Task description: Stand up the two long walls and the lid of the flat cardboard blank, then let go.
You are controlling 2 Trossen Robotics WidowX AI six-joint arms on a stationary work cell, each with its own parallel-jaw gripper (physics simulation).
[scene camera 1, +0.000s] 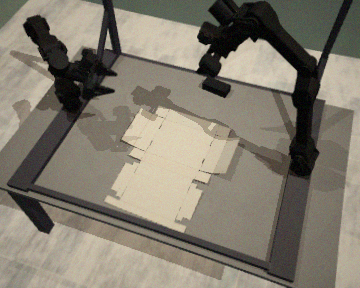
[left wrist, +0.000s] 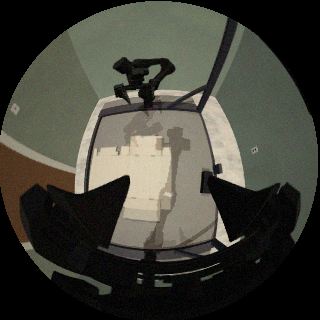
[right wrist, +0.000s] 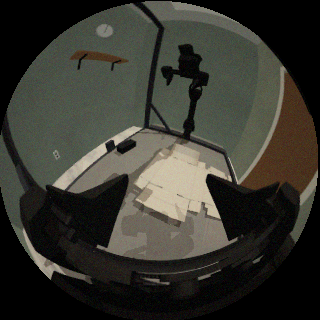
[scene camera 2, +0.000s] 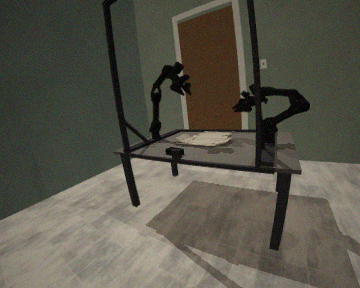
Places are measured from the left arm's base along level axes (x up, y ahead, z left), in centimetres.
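Pixels of known places: left gripper, fingertip midpoint: [left wrist: 170, 179] [right wrist: 178, 86] [scene camera 2: 187, 95]; right gripper, fingertip midpoint: [scene camera 1: 115, 82] [left wrist: 141, 100] [right wrist: 168, 178] [scene camera 2: 233, 109]; left arm's base, origin of the base link: [scene camera 1: 300, 170] [left wrist: 150, 255] [right wrist: 185, 135] [scene camera 2: 156, 138]; right arm's base, origin of the base link: [scene camera 1: 72, 106] [left wrist: 147, 104] [scene camera 2: 269, 141].
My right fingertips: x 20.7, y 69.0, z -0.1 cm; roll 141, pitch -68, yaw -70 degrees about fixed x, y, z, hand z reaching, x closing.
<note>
Ahead of a thing's pixels: the offset from my right fingertips to its top centre. "*": to the spot under its first point. Level surfaces: height alone.
The cream cardboard blank {* dx -22.5, dy -21.9, dz +6.3 cm} [scene camera 1: 170, 150] [scene camera 2: 207, 138] [left wrist: 145, 175] [right wrist: 177, 180] lies spread out on the grey table {dx -22.6 cm} [scene camera 1: 240, 215]. Its large panels look flat; the outer flap at the right [scene camera 1: 222, 155] and the outer flap at the left [scene camera 1: 139, 130] in scene camera 1 look slightly lifted at their edges. My left gripper [scene camera 2: 183, 91] [left wrist: 170, 179] is open and empty, high above the table and clear of the blank. My right gripper [scene camera 1: 115, 82] [scene camera 2: 236, 107] [right wrist: 168, 178] is open and empty, above the table's side near its own base, apart from the blank.
A small black box {dx -19.1, dy -29.3, dz -29.5 cm} [scene camera 1: 216, 88] [scene camera 2: 175, 151] [left wrist: 205, 182] [right wrist: 126, 146] is at the table edge, beyond the blank in scene camera 1. Dark frame posts {* dx +31.4, dy -65.0, dz -35.2 cm} [scene camera 2: 116, 75] [right wrist: 153, 75] rise from the table's edge. Arm shadows cross the table and part of the blank.
</note>
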